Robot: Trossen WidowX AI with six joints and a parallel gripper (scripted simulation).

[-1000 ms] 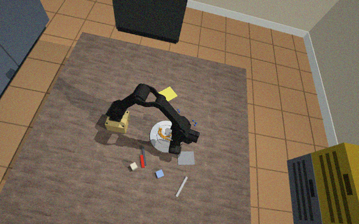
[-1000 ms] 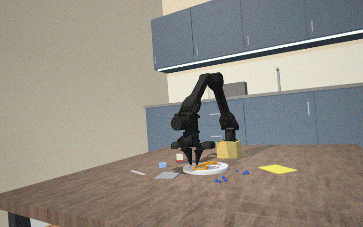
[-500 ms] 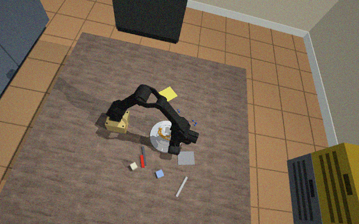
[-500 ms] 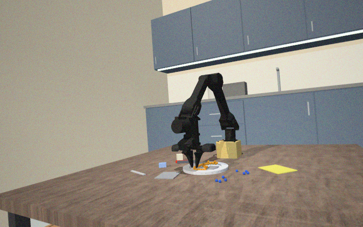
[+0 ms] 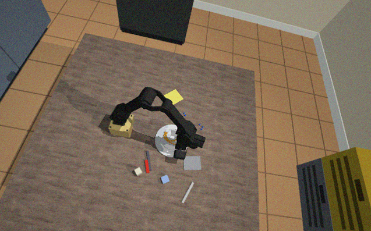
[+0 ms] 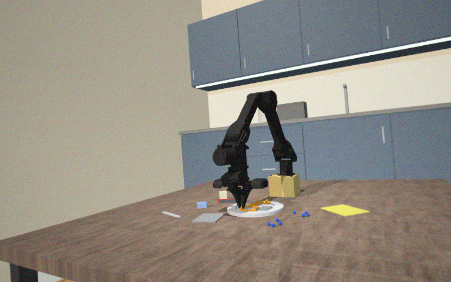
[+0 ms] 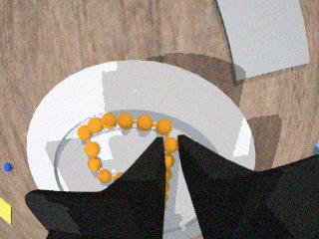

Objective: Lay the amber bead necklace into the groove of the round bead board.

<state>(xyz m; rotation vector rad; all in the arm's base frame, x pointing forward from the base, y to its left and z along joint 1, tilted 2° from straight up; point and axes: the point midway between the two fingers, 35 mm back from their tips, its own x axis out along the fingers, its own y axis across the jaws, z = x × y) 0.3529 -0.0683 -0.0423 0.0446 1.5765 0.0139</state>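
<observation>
My gripper tip is 9 cm short of the grey square tile, 8 cm to the left of it and 1 cm above it. Also, from my gripper tip: red stick (16 cm behind, 12 cm to the right, 1 cm below); white stick (24 cm to the right, 8 cm ahead, 1 cm below); light blue cube (19 cm to the right, 5 cm behind, 1 cm below).
</observation>
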